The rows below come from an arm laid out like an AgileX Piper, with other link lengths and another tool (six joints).
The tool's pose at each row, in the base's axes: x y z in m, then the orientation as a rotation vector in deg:
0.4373, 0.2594, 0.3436, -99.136, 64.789, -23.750
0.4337, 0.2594, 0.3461, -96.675, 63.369, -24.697
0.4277, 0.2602, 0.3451, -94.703, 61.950, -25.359
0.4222, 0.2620, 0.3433, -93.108, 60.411, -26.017
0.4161, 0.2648, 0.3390, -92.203, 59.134, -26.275
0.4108, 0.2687, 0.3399, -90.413, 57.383, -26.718
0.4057, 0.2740, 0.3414, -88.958, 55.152, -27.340
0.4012, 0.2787, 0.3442, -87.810, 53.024, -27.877
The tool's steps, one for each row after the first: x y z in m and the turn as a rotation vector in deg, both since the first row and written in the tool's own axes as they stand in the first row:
-0.0024, -0.0004, -0.0037, 2.831, -0.488, 0.022
-0.0059, 0.0034, -0.0070, 5.187, -1.092, -0.077
-0.0098, 0.0076, -0.0091, 7.287, -1.715, -0.430
-0.0142, 0.0141, -0.0099, 8.607, -2.376, -0.806
-0.0204, 0.0156, -0.0119, 10.889, -3.275, -1.106
-0.0277, 0.0165, -0.0133, 13.137, -4.287, -1.931
-0.0345, 0.0159, -0.0152, 15.065, -5.260, -2.827

